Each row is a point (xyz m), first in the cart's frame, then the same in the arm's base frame.
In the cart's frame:
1: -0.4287 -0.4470 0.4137
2: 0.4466 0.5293 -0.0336
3: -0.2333 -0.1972 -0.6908
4: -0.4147 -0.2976 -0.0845
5: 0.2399 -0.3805 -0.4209
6: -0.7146 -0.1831 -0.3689
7: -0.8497 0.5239 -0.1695
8: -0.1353 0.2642 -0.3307
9: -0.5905 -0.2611 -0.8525
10: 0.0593 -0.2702 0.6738
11: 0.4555 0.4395 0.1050
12: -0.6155 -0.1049 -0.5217
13: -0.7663 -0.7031 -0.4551
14: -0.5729 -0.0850 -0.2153
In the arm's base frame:
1: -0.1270 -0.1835 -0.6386
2: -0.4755 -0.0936 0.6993
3: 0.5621 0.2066 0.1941
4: 0.1700 0.0682 -0.2934
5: 0.4079 -0.3410 0.2763
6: 0.3575 0.4538 -0.2880
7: -0.2151 0.8976 -0.1061
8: -0.0132 0.2798 0.3198
9: 0.7693 0.4866 0.0030
10: -0.4954 -0.5272 -0.3501
11: -0.5301 -0.2013 0.5862
12: 0.4178 0.4808 -0.1011
13: 0.7489 0.2167 -0.5546
14: 0.1608 0.3542 -0.2196

